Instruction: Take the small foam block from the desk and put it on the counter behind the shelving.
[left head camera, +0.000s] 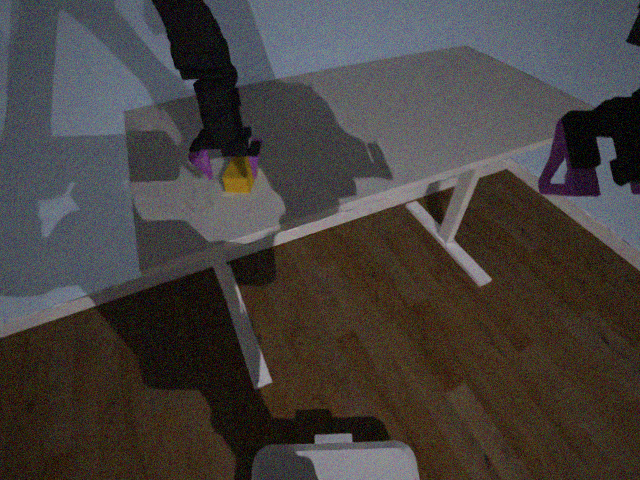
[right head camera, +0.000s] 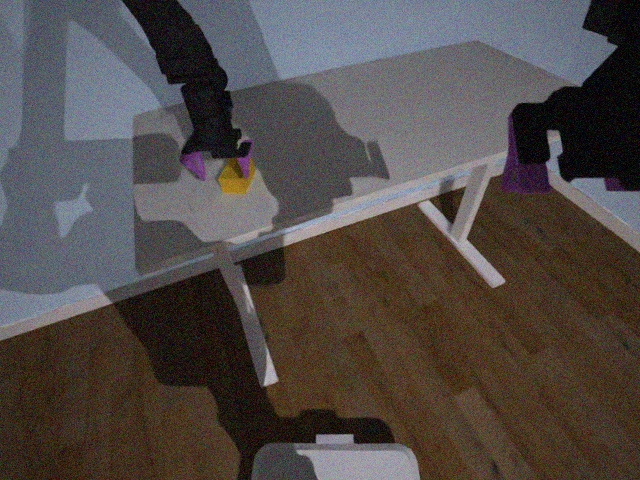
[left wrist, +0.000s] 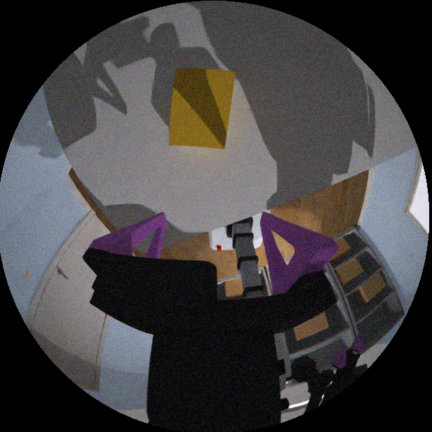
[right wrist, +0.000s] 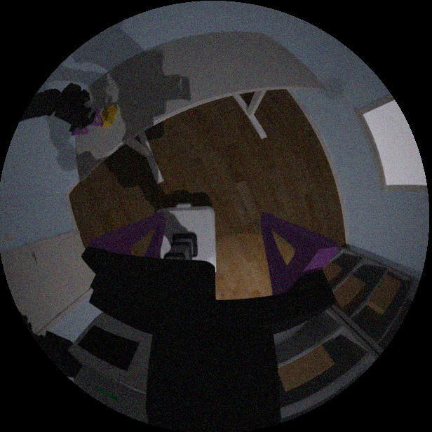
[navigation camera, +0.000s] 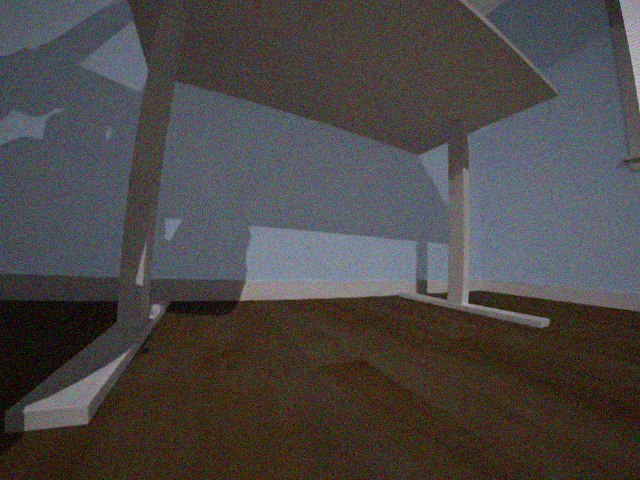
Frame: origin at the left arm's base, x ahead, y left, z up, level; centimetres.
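Seen in the pictures: left gripper, between the fingertips: (left head camera: 233, 177) (right head camera: 226, 178); right gripper, between the fingertips: (left head camera: 586, 187) (right head camera: 555, 184).
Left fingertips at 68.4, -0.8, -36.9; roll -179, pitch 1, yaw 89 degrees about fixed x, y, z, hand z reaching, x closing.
Observation:
A point is followed by its place in that frame, as x, y, z.
The yellow foam block (left head camera: 237, 183) {74.2, 0.2, -43.0} (right head camera: 235, 185) {74.2, -0.3, -43.4} (left wrist: 200, 120) (right wrist: 109, 117) rests on the desk (left head camera: 413, 103) {120.3, -52.9, -46.0} (right head camera: 413, 98) {122.3, -52.2, -46.0} (left wrist: 310, 100) (right wrist: 215, 60), near its left end in the head views. My left gripper (left head camera: 232, 177) {68.4, -0.8, -36.8} (right head camera: 224, 177) {68.4, -0.8, -36.8} (left wrist: 212, 217) (right wrist: 94, 128) is open and empty above the desk. In the head views one finger overlaps the block; in the left wrist view the block lies beyond the fingertips, and contact cannot be told. My right gripper (left head camera: 615, 192) (right head camera: 573, 190) {34.7, -45.6, -13.2} (right wrist: 212, 217) is open and empty, away from the block. Shelving (left wrist: 345, 310) (right wrist: 357, 332) shows in the wrist views. The counter cannot be made out clearly.
Brown boxes (left wrist: 311, 326) (right wrist: 306, 367) stand in the shelving. A desk leg (left head camera: 242, 320) {87.8, 17.6, -134.8} (right head camera: 250, 320) {87.7, 17.8, -135.6} (navigation camera: 147, 196) {88.2, 16.6, -107.4} stands between the desk and my white base (left head camera: 361, 462) {26.0, -30.8, -115.0} (right head camera: 361, 462) {26.5, -30.9, -115.0}. A wall runs behind the desk. A door (left wrist: 65, 285) (right wrist: 40, 280) stands at the left in the wrist views.

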